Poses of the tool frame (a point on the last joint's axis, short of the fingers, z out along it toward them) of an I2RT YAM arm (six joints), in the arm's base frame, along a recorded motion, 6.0 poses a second.
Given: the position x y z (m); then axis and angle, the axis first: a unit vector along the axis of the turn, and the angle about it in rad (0 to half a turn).
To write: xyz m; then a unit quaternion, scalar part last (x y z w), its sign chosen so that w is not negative. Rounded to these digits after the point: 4 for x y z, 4 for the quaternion.
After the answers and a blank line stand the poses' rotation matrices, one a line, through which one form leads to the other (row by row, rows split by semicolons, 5 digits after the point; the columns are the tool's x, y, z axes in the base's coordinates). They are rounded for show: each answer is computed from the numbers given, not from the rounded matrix.
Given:
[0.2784, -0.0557, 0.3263, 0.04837, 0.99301, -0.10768, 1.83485]
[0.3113, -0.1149, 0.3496, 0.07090, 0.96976, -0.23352, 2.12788]
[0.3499, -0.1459, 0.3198, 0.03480, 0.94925, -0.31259, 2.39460]
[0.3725, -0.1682, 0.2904, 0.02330, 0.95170, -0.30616, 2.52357]
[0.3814, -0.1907, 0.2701, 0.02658, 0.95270, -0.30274, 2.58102]
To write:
[0.2784, -0.0557, 0.3263, 0.0384, 0.7885, -0.0855, 0.6079]
[0.3113, -0.1149, 0.3496, 0.0620, 0.8478, -0.2042, 0.4854]
[0.3499, -0.1459, 0.3198, 0.0324, 0.8838, -0.2910, 0.3649]
[0.3725, -0.1682, 0.2904, 0.0222, 0.9066, -0.2917, 0.3041]
[0.3814, -0.1907, 0.2701, 0.0255, 0.9155, -0.2909, 0.2766]

-0.25805 0.16452 0.95202; -0.04338 0.98243 -0.18153; -0.96516 -0.08814 -0.24637
-0.52103 0.30332 0.79783; -0.09310 0.90895 -0.40637; -0.84845 -0.28601 -0.44535
-0.73164 0.26966 0.62609; -0.15511 0.82849 -0.53809; -0.66381 -0.49080 -0.56433
-0.81404 0.21764 0.53849; -0.13715 0.82889 -0.54234; -0.56438 -0.51534 -0.64490
-0.84565 0.20773 0.49166; -0.11419 0.82942 -0.54683; -0.52139 -0.51857 -0.67767

